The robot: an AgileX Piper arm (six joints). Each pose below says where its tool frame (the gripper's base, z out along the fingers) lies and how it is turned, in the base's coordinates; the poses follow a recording.
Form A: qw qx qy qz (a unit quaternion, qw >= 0); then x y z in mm.
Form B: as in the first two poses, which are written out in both.
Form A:
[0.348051 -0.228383 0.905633 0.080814 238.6 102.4 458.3]
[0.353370 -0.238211 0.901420 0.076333 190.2 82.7 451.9]
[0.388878 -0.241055 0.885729 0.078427 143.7 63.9 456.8]
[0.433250 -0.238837 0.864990 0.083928 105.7 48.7 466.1]
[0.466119 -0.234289 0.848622 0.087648 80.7 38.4 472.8]
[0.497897 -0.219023 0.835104 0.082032 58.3 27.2 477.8]
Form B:
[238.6 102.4 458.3 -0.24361 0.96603 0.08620 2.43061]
[190.2 82.7 451.9 -0.25464 0.96359 0.08160 2.41925]
[143.7 63.9 456.8 -0.26165 0.96140 0.08513 2.34277]
[105.7 48.7 466.1 -0.26500 0.95974 0.09312 2.24540]
[80.7 38.4 472.8 -0.26482 0.95920 0.09907 2.17179]
[58.3 27.2 477.8 -0.25255 0.96295 0.09459 2.09925]

